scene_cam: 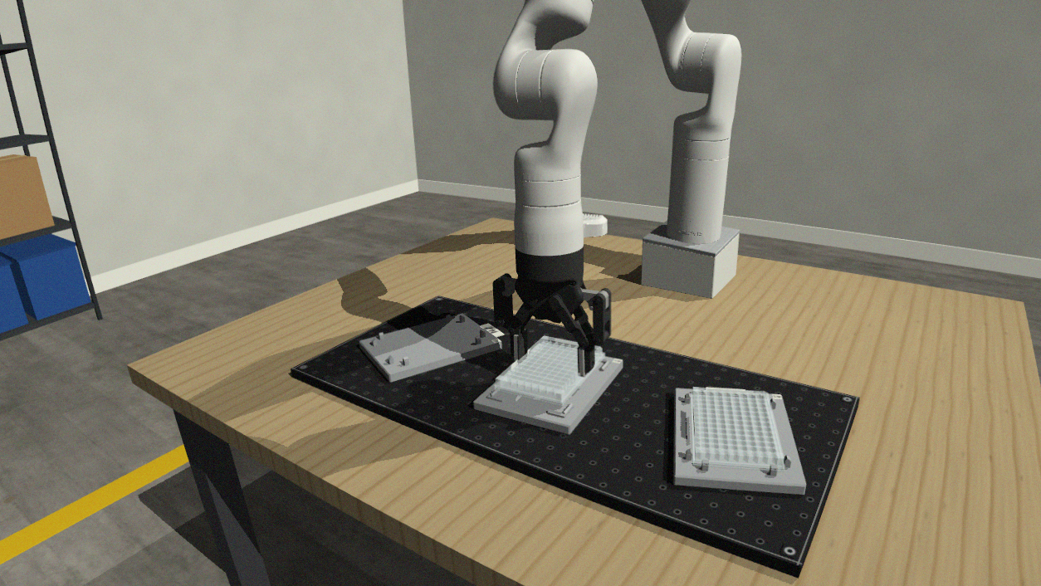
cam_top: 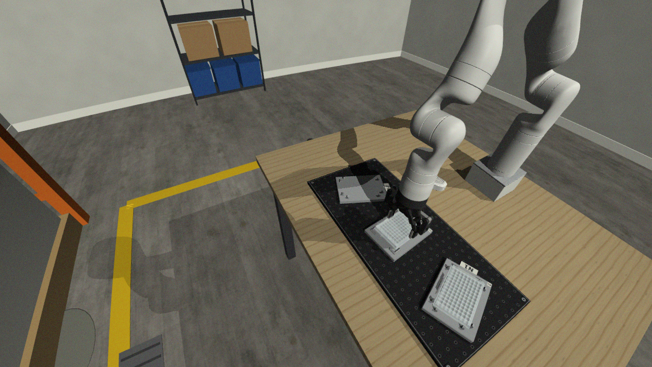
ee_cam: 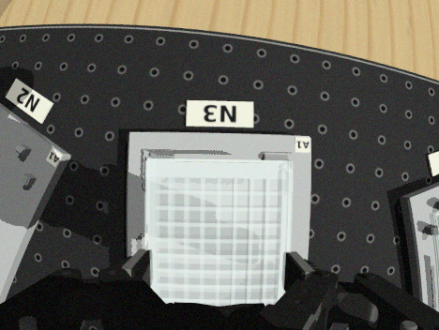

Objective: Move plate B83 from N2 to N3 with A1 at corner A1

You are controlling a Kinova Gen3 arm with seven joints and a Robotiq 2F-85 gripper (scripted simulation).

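My hand is 30 mm above the nest N3. Also, from my hand: A1 mark: 70 mm behind, 60 mm to the left, 30 mm below; N3 label: 100 mm behind, 10 mm to the left, 40 mm below; nest N2: 40 mm behind, 200 mm to the right, 30 mm below.
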